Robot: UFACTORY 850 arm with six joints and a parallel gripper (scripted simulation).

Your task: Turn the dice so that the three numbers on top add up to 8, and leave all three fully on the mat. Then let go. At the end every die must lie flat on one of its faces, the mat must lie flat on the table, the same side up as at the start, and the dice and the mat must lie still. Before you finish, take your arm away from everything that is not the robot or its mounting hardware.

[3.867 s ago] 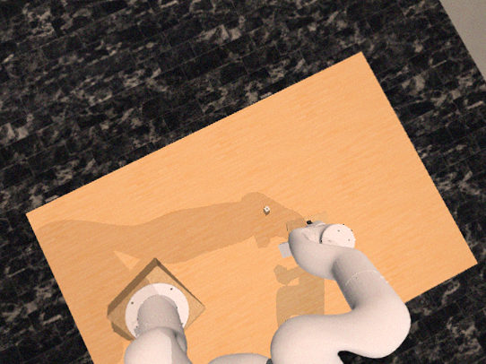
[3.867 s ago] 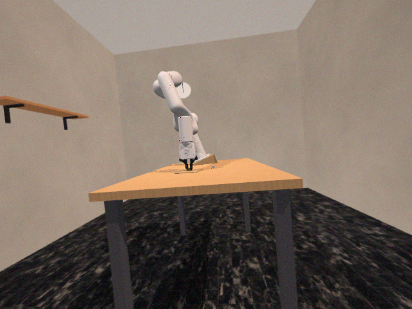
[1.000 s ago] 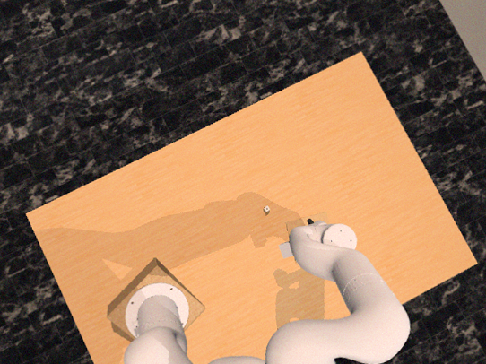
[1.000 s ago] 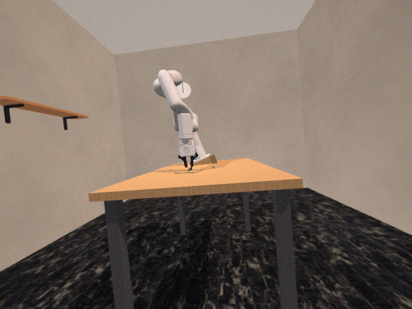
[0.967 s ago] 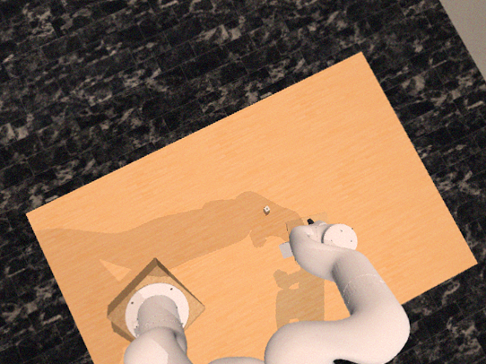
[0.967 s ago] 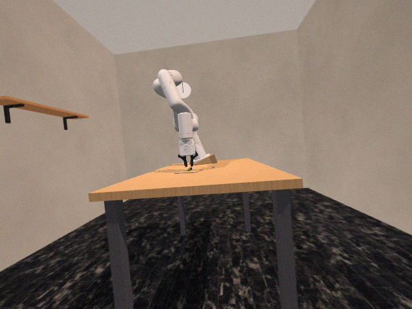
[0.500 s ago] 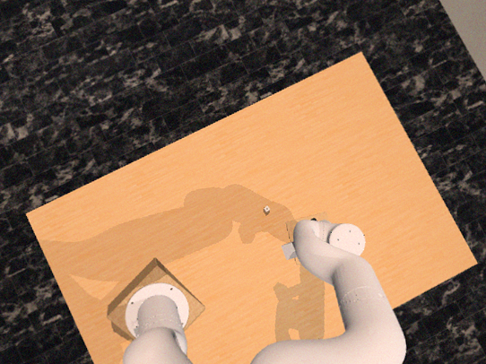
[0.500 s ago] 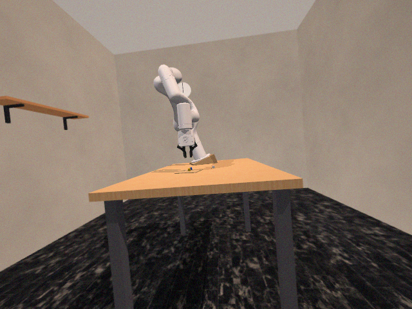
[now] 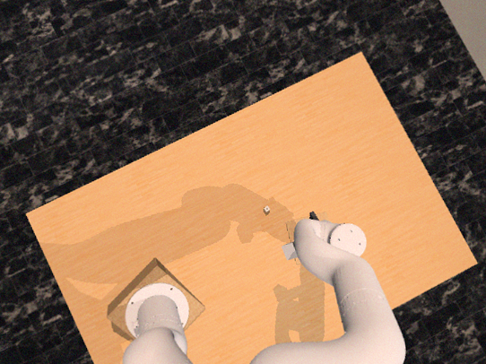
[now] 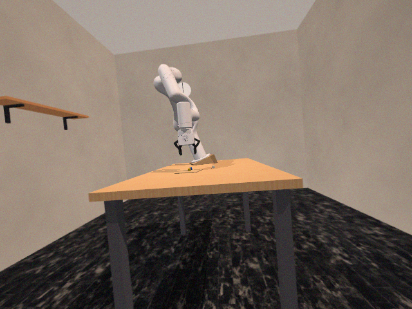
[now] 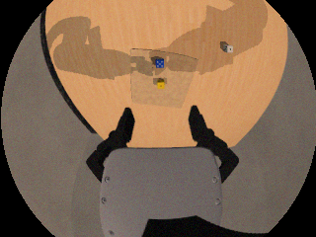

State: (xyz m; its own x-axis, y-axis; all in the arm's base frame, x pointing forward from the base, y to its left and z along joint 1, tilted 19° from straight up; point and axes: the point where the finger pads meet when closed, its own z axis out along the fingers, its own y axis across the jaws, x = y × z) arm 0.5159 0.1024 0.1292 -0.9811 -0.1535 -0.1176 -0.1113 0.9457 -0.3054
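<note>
Now: the white die 140 mm to the left of my hand, 110 mm below it and 110 mm behind it. From my hand the other things lie so: tan mat (110 mm below); then blue die (100 mm below, 50 mm behind, 10 mm to the right); then yellow die (100 mm below).
</note>
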